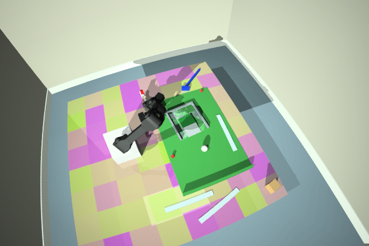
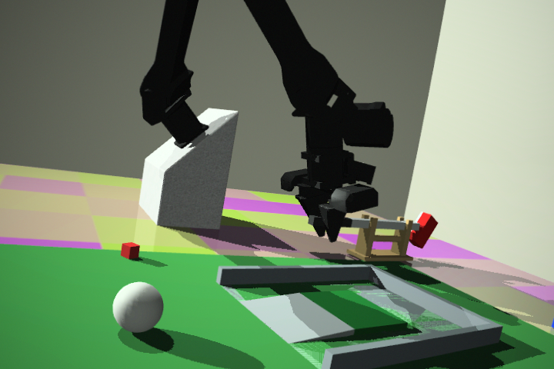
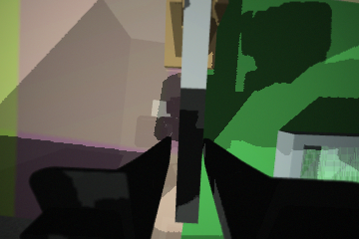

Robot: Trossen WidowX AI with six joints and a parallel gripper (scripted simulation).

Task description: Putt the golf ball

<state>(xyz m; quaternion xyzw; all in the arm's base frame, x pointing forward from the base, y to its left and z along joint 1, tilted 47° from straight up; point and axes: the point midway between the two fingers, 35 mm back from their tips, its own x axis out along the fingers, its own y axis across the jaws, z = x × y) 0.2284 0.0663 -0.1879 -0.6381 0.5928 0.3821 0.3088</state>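
My gripper tip is 11 cm to the right of the red putter, 3 cm below it and 2 cm past it. The rest, counted from my gripper tip: blue putter: 40 cm ahead, 28 cm to the left, 2 cm below; white golf ball: 34 cm to the right, 25 cm ahead, 1 cm below; green mat: 26 cm ahead, 21 cm to the right, 3 cm below.
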